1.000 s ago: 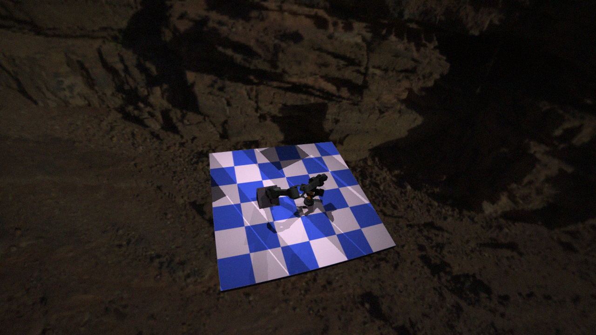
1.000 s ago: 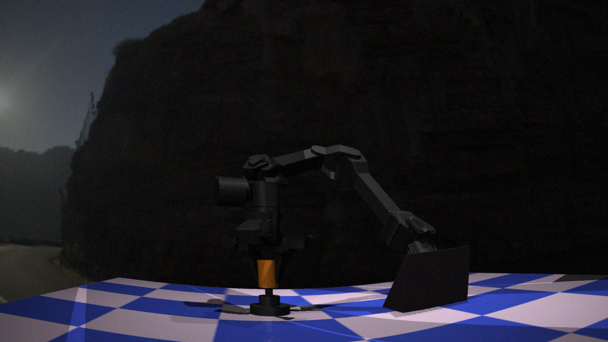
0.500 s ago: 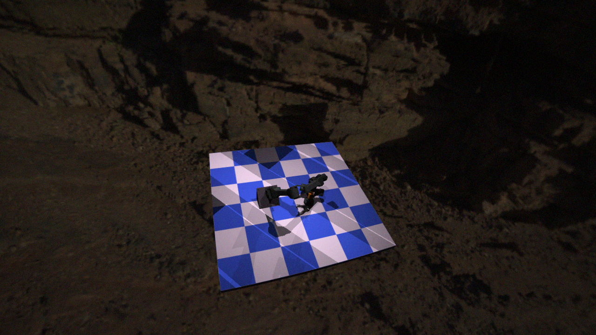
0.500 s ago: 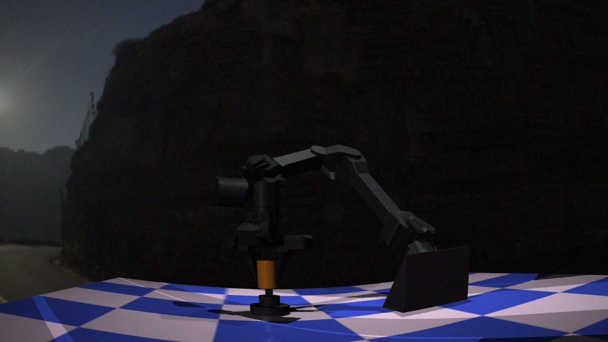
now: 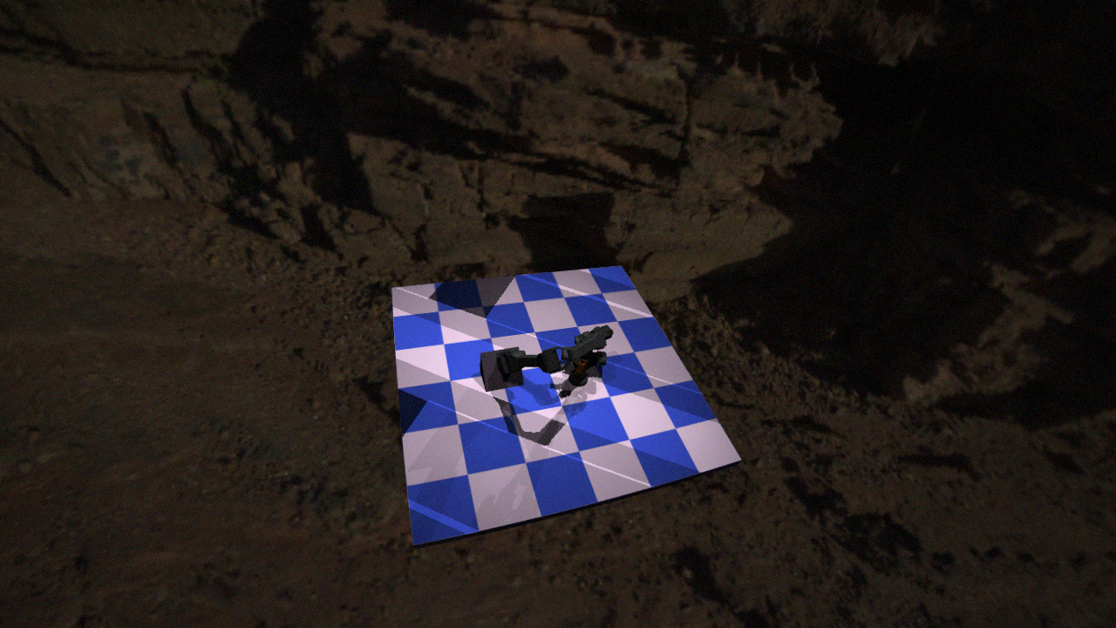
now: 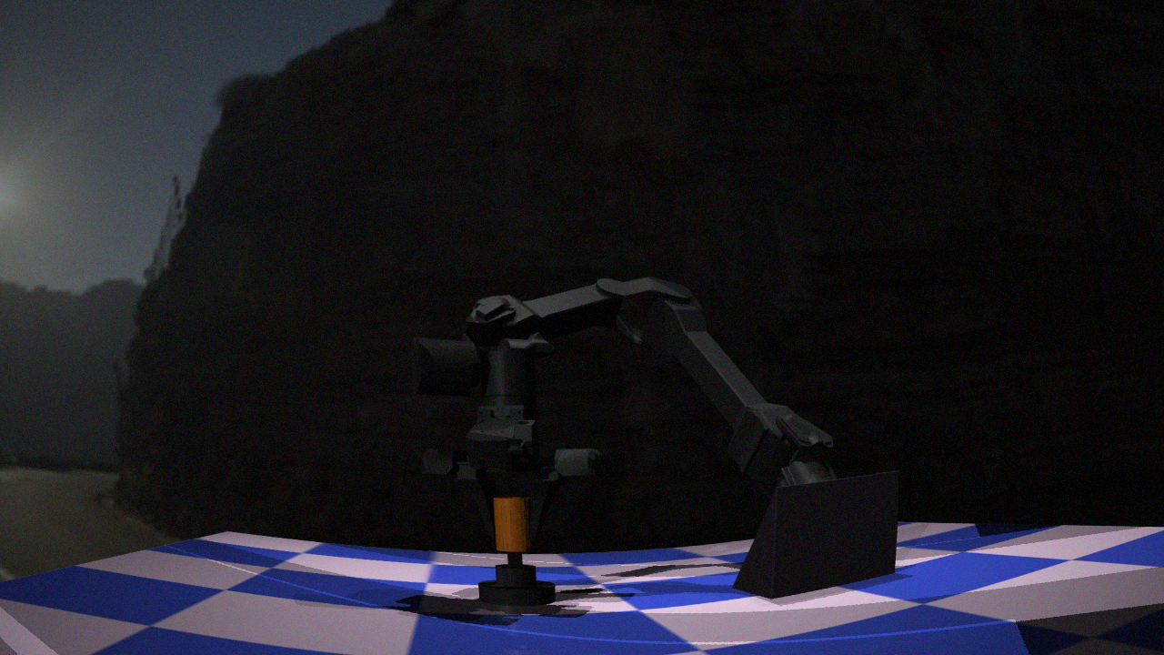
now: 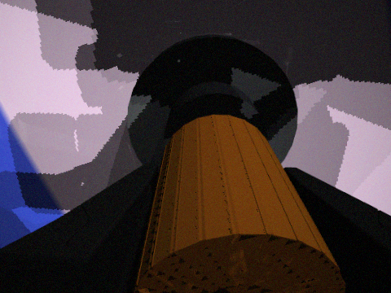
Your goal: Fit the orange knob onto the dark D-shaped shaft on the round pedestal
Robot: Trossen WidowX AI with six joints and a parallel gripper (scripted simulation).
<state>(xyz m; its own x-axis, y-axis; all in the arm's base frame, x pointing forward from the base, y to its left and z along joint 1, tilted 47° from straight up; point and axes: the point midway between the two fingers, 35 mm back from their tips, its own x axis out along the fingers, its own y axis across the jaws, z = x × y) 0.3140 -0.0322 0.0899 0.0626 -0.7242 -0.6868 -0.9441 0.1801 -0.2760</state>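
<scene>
Right now my gripper tip is 20 mm below the orange knob. From my gripper tip the other things lie so: pedestal (40 mm below).
</scene>
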